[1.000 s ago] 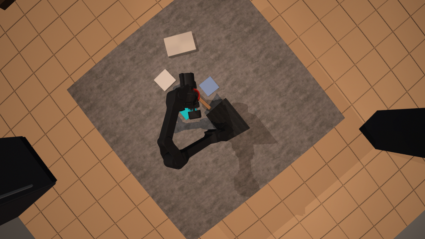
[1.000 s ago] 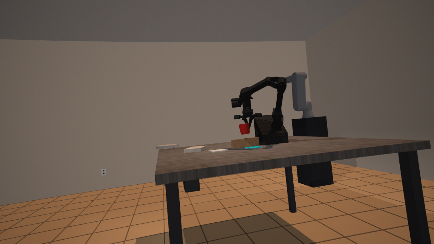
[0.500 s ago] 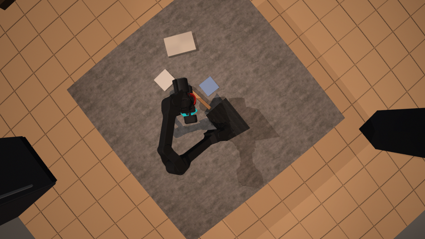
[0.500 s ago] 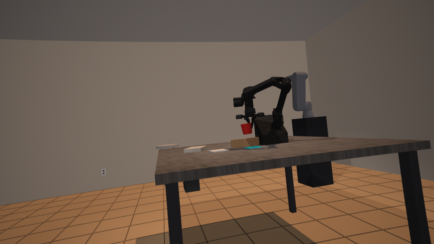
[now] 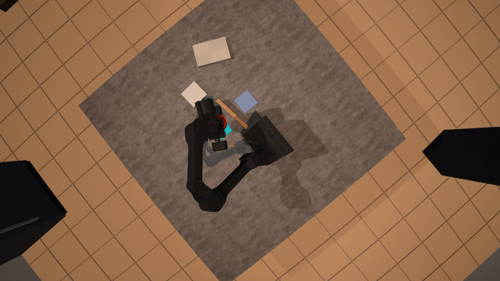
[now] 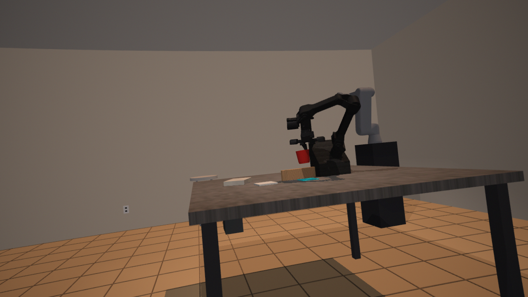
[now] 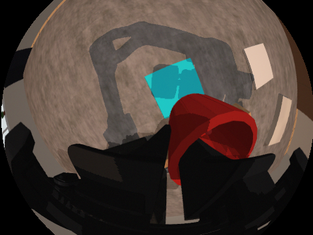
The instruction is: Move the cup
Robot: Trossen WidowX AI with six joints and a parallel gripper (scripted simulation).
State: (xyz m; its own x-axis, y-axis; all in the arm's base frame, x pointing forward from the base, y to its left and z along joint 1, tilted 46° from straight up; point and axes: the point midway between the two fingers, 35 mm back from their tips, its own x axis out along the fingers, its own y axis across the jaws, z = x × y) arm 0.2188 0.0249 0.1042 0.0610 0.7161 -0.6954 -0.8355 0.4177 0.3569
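The cyan pad is 13 cm below my gripper tip, 2 cm ahead of it and 1 cm to the left of it. The rest, counted from my gripper tip: grey-blue pad (19 cm to the right, 13 cm below, 4 cm ahead); red cup (3 cm ahead, 2 cm to the right); wooden bar (10 cm below, 9 cm to the right, 3 cm ahead).
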